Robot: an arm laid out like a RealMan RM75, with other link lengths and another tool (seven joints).
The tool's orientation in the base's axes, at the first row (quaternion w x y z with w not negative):
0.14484, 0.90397, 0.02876, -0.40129
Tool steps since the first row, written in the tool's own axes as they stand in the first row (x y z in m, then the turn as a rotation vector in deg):
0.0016, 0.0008, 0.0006, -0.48, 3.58, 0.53
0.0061, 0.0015, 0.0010, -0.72, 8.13, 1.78
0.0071, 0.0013, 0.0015, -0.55, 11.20, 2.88
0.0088, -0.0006, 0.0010, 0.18, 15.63, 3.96
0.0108, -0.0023, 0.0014, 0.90, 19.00, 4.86
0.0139, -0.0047, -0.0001, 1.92, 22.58, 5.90
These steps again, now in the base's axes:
0.0008, -0.0010, -0.0014, -0.10, -3.54, 0.87
0.0037, -0.0021, -0.0048, -0.40, -8.24, 1.34
0.0039, -0.0021, -0.0059, -0.55, -11.50, 1.25
0.0051, -0.0003, -0.0072, -0.09, -16.09, 1.08
0.0059, 0.0011, -0.0094, 0.32, -19.61, 0.79
0.0087, 0.0036, -0.0113, 0.87, -23.40, 0.23

